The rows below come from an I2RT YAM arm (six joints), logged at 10 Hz.
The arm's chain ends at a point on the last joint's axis. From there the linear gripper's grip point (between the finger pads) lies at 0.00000 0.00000 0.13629 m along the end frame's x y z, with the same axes.
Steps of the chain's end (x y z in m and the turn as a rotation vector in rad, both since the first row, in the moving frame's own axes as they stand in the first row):
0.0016, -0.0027, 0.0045, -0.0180, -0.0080, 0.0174
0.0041, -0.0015, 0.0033, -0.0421, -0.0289, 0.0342
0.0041, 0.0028, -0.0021, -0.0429, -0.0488, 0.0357
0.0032, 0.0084, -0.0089, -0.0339, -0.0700, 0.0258
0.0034, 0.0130, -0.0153, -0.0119, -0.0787, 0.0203
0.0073, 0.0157, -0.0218, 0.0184, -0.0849, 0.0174
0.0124, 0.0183, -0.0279, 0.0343, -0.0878, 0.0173
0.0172, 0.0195, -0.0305, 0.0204, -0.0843, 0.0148
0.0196, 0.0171, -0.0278, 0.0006, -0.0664, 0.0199
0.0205, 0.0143, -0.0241, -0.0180, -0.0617, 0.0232
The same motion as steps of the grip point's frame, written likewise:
0.0005, -0.0003, 0.0045, -0.0180, -0.0080, 0.0174
0.0001, 0.0042, 0.0031, -0.0421, -0.0289, 0.0342
-0.0026, 0.0085, -0.0024, -0.0429, -0.0488, 0.0357
-0.0064, 0.0129, -0.0093, -0.0339, -0.0700, 0.0258
-0.0073, 0.0145, -0.0157, -0.0119, -0.0787, 0.0203
-0.0042, 0.0131, -0.0223, 0.0184, -0.0849, 0.0174
0.0005, 0.0135, -0.0285, 0.0343, -0.0878, 0.0173
0.0057, 0.0166, -0.0310, 0.0204, -0.0843, 0.0148
0.0106, 0.0169, -0.0281, 0.0006, -0.0664, 0.0199
0.0121, 0.0167, -0.0244, -0.0180, -0.0617, 0.0232

